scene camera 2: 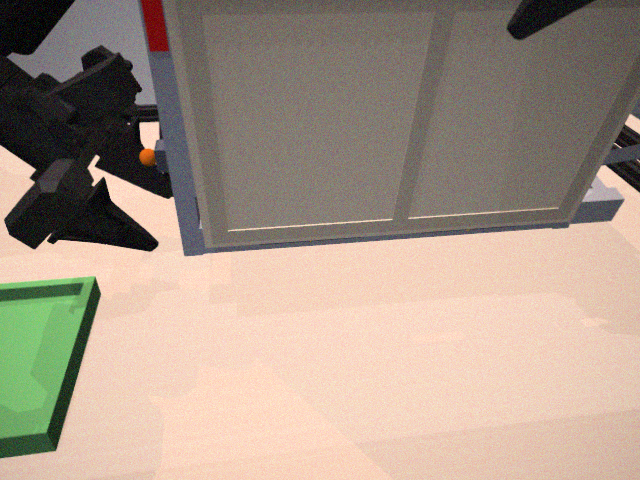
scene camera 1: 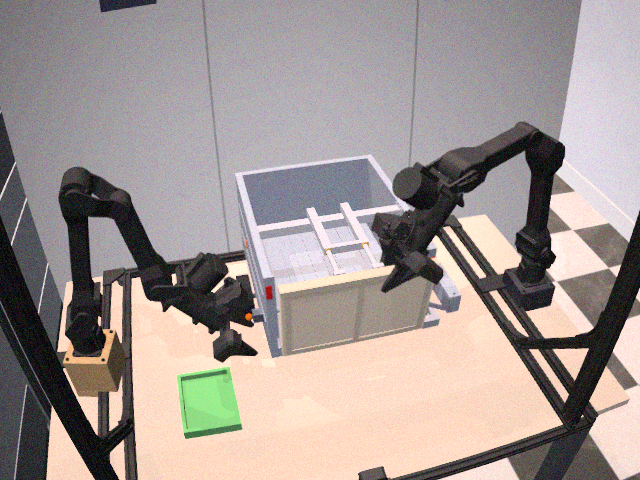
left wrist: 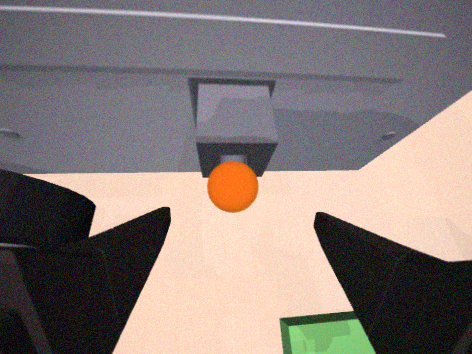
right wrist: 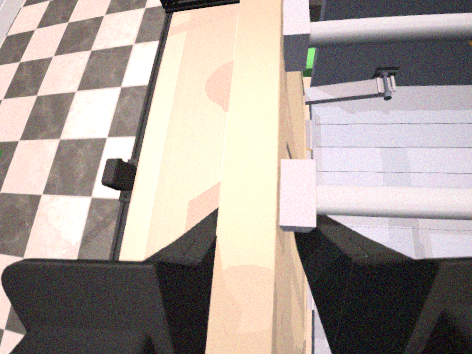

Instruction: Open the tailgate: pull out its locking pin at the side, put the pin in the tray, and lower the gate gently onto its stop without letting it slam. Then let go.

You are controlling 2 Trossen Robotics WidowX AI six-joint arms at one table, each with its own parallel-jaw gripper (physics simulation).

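Places are measured from the left arm's base along level axes (x ahead, y left, z up), in centimetres.
Pixels of known places: left gripper, fingertip midpoint: (scene camera 2: 164, 219) (scene camera 1: 254, 340) (left wrist: 243, 216); right gripper, fingertip midpoint: (scene camera 2: 497, 31) (scene camera 1: 379, 287); left arm's base at its link origin: (scene camera 1: 89, 345); right arm's base at its link origin: (scene camera 1: 530, 277).
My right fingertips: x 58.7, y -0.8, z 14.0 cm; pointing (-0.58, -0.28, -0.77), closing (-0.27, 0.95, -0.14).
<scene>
Ahead of a thing's pixels: the offset from my right fingertips to its top centre. "pt": to the spot under its first point.
The tailgate (scene camera 1: 356, 315) (scene camera 2: 315, 118) (right wrist: 250, 150) stands upright, closing the front of the grey box. The locking pin's orange ball head {dx -25.0, dy +7.8, dz -12.5 cm} (scene camera 1: 248, 316) (scene camera 2: 147, 157) (left wrist: 233, 186) sticks out of a grey block {pt dx -23.3, dy +8.0, dz -12.0 cm} (left wrist: 236, 115) on the box's left side; its shaft is mostly hidden in the block. My left gripper (left wrist: 243, 216) is open, its fingers apart on either side of the ball in the left wrist view and not touching it. My right gripper (right wrist: 261, 211) is shut on the tailgate's top edge. The green tray {dx -34.0, dy -6.0, dz -22.7 cm} (scene camera 1: 209, 403) (scene camera 2: 31, 351) (left wrist: 325, 337) lies on the table, with no pin in it.
The grey box {pt dx -22.3, dy +16.2, dz +3.1 cm} (scene camera 1: 256, 227) holds a white frame {pt dx -10.2, dy +13.4, dz +3.9 cm} (scene camera 1: 318, 229) with two rods reaching the gate's inner side. The tray lies in front of the left gripper in scene camera 1. Black rails (scene camera 1: 129, 372) run along the table's edges. A red marker {pt dx -19.9, dy +0.3, dz -0.2 cm} (scene camera 1: 268, 292) is on the box's corner post.
</scene>
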